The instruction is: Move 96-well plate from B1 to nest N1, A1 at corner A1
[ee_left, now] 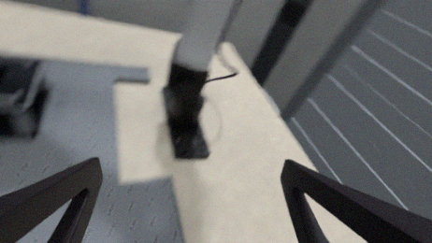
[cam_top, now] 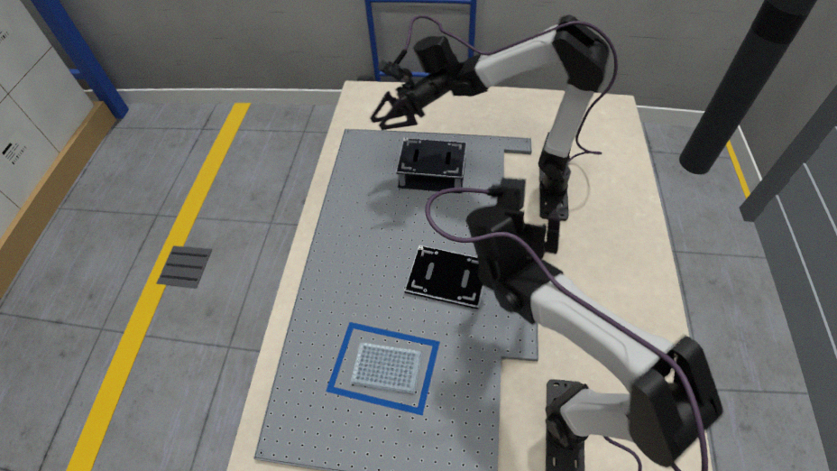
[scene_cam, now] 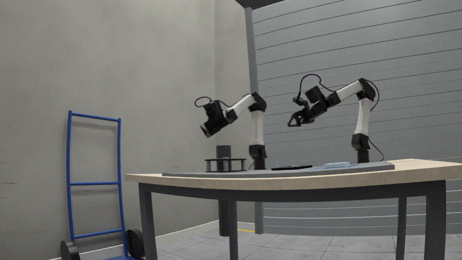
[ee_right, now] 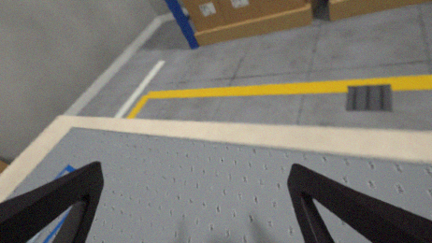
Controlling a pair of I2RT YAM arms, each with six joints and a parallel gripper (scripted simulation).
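Note:
Now: the clear 96-well plate 240 mm ahead of my left hand, 250 mm to the left of it and 210 mm below it. The rest, counted from my left hand: raised nest N1: 200 mm ahead, 270 mm to the right, 160 mm below; then low black nest: 140 mm ahead, 30 mm to the left, 210 mm below.
Now: the clear 96-well plate 48 cm to the left of my right hand, 19 cm below it and 7 cm behind it. The rest, counted from my right hand: raised nest N1: 14 cm below, 11 cm behind, 4 cm to the right; then low black nest: 27 cm to the left, 19 cm below, 17 cm behind.

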